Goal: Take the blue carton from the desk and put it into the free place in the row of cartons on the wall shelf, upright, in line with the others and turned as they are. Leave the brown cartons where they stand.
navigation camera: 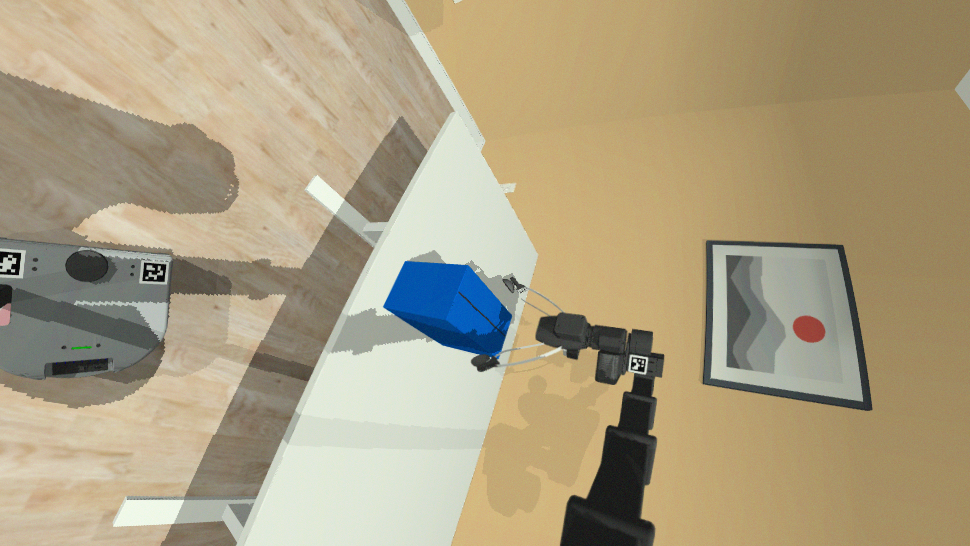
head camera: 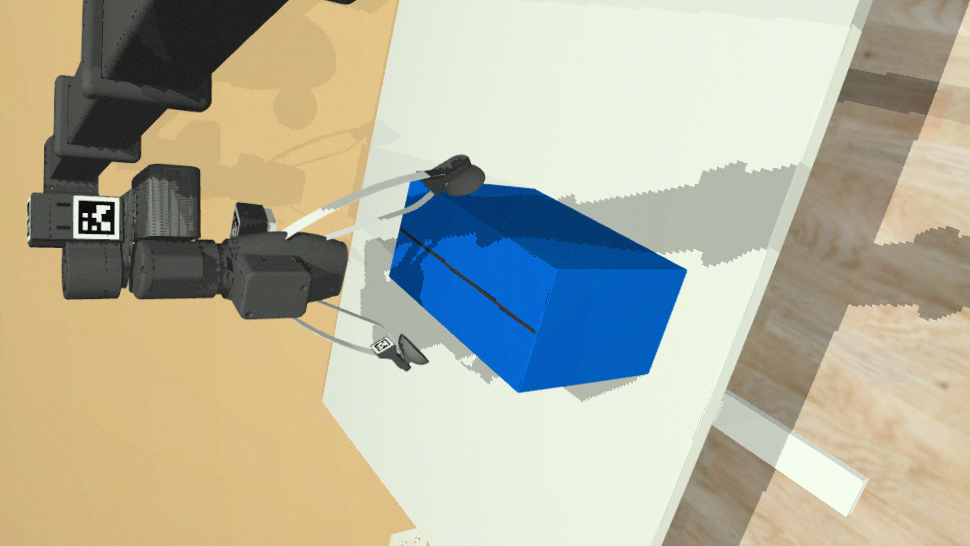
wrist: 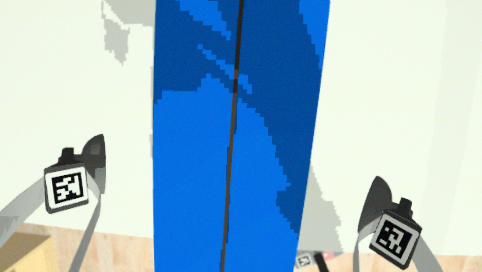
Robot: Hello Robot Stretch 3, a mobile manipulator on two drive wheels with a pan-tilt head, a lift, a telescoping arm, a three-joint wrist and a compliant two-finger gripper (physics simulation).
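Pixels of known places: gripper, fingertip midpoint: (navigation camera: 488,320) (head camera: 452,269) (wrist: 235,177); robot's base, origin of the base link: (navigation camera: 88,264).
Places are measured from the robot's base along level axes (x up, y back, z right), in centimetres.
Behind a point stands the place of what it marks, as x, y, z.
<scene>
The blue carton (head camera: 597,318) @[83.0, -2.7, 47.8] (navigation camera: 427,288) @[82.3, -3.6, 48.2] (wrist: 200,210) @[90.0, -1.7, 57.2] stands on the white desk (head camera: 576,88) @[72.0, 23.5, 60.2] (navigation camera: 380,474) @[72.0, 42.1, 48.3] (wrist: 400,100) @[72.0, 25.5, 54.9]. A thin dark line runs along its face towards the gripper. My gripper (head camera: 438,264) @[91.1, 2.2, 59.1] (navigation camera: 498,323) @[91.1, 2.2, 59.1] (wrist: 235,177) @[91.1, 2.2, 59.1] is open wide at the carton's far end, on the wall side. It points down, with one finger on each side of the carton. In the wrist view a gap shows between each fingertip and the carton. How far down the fingers reach beside it is hard to tell. The wall shelf and brown cartons cannot be made out in these views.
A tan wall rises behind the desk, with a framed picture (navigation camera: 828,284) @[178.3, -15.5, 130.5] on it. A white foot bar (head camera: 794,454) (navigation camera: 339,206) shows beside the desk. My base (navigation camera: 115,325) @[16.0, 13.9, 6.0] stands on the wooden floor. A tan block-like shape (wrist: 27,255) @[16.5, -126.6, 32.7] shows at the wrist view's lower left.
</scene>
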